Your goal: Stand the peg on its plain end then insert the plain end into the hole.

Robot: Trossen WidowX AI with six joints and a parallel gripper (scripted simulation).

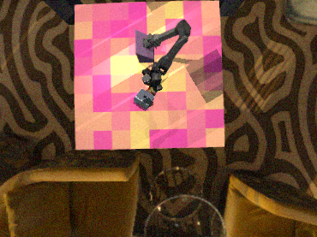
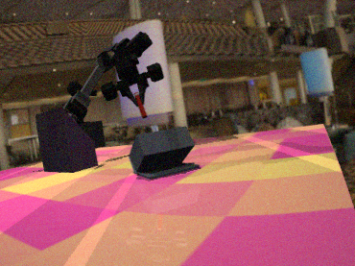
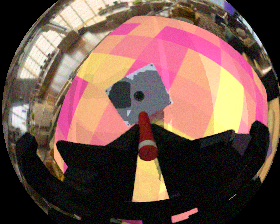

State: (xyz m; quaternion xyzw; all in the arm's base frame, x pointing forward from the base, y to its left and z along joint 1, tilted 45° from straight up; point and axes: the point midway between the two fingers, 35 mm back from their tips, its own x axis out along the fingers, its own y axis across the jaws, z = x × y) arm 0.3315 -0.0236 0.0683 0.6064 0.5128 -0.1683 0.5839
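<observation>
Right now the grey sloped panel is 80 mm ahead of my gripper tip, 50 mm to the right of it and 120 mm below it. The rest, counted from my gripper tip: red peg 10 mm behind, 10 mm to the left, 10 mm above.
</observation>
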